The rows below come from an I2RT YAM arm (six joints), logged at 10 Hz.
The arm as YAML. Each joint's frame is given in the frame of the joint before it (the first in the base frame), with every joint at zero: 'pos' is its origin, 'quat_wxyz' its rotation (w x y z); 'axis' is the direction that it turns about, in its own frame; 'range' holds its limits. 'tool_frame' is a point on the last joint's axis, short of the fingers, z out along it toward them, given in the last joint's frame.
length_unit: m
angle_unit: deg
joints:
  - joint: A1
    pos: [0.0, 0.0, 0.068]
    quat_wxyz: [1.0, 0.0, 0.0, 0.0]
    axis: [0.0, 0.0, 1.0]
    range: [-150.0, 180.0]
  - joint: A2
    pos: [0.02, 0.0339, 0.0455]
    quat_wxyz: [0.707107, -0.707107, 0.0, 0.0]
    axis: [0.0, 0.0, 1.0]
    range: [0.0, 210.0]
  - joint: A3
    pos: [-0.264, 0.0, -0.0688]
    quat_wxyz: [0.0, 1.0, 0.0, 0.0]
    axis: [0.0, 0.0, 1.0]
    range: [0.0, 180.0]
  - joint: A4
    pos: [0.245, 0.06, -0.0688]
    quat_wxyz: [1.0, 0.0, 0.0, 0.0]
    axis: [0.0, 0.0, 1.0]
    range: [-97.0, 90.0]
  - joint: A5
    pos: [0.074, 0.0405, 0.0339]
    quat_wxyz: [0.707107, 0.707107, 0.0, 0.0]
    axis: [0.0, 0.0, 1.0]
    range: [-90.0, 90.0]
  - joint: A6
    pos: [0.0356, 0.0, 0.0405]
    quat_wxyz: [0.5, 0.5, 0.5, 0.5]
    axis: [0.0, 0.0, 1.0]
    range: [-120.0, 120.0]
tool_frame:
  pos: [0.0, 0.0, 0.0]
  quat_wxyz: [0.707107, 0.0, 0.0, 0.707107]
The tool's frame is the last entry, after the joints.
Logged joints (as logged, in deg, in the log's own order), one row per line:
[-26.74 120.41 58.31 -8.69 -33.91 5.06]
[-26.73 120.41 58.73 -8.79 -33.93 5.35]
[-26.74 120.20 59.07 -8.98 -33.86 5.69]
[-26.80 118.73 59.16 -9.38 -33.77 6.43]
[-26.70 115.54 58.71 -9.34 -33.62 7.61]
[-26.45 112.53 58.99 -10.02 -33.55 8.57]
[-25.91 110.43 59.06 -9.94 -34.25 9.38]
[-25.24 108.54 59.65 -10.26 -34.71 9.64]
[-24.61 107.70 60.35 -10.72 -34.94 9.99]
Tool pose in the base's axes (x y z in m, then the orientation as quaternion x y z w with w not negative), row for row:
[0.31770 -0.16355 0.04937 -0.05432 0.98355 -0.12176 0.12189]
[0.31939 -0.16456 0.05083 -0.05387 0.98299 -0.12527 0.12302]
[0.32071 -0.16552 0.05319 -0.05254 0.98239 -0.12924 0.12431]
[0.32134 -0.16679 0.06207 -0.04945 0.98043 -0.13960 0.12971]
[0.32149 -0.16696 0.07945 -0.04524 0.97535 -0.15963 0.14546]
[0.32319 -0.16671 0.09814 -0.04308 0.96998 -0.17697 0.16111]
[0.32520 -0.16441 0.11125 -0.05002 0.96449 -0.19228 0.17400]
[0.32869 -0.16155 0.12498 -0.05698 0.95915 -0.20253 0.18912]
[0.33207 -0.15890 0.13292 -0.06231 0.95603 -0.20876 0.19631]
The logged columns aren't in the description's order. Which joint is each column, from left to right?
Columns, left to right: A1, A2, A3, A4, A6, A5.
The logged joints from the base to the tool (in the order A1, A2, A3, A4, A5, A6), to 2 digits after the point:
[-26.74 120.41 58.31 -8.69 5.06 -33.91]
[-26.73 120.41 58.73 -8.79 5.35 -33.93]
[-26.74 120.20 59.07 -8.98 5.69 -33.86]
[-26.80 118.73 59.16 -9.38 6.43 -33.77]
[-26.70 115.54 58.71 -9.34 7.61 -33.62]
[-26.45 112.53 58.99 -10.02 8.57 -33.55]
[-25.91 110.43 59.06 -9.94 9.38 -34.25]
[-25.24 108.54 59.65 -10.26 9.64 -34.71]
[-24.61 107.70 60.35 -10.72 9.99 -34.94]

